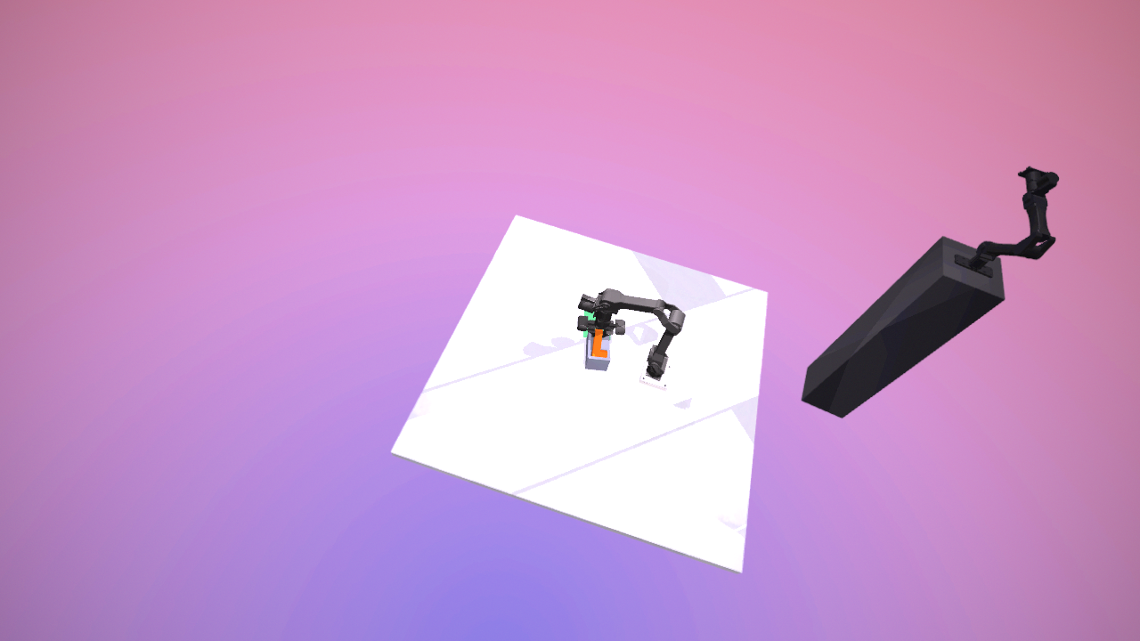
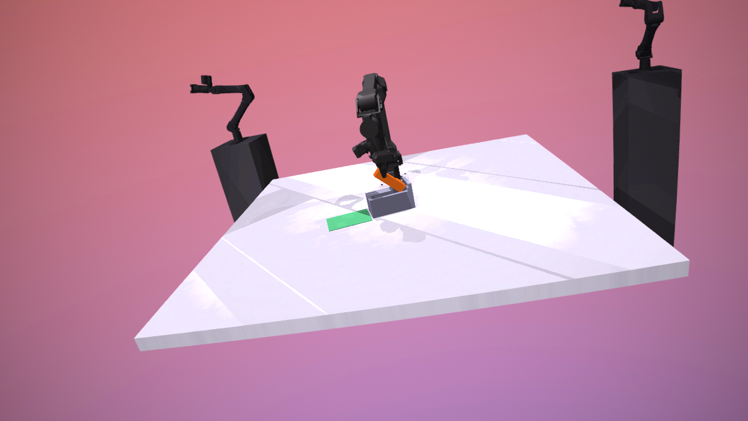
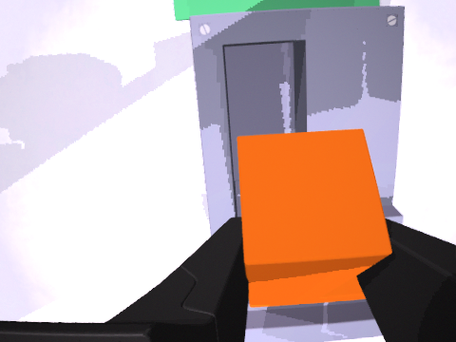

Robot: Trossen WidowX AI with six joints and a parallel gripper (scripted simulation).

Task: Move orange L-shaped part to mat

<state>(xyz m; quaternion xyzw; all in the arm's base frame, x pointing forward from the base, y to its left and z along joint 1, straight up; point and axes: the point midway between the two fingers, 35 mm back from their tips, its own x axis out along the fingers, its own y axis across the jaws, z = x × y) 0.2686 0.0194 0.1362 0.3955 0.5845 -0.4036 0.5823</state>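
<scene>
Now: gripper tip 40 mm short of the green mat, 140 mm to the left of it and 140 mm above it. Round my gripper tip: orange l-shaped part 30 mm behind, 20 mm to the left, 30 mm below.
</scene>
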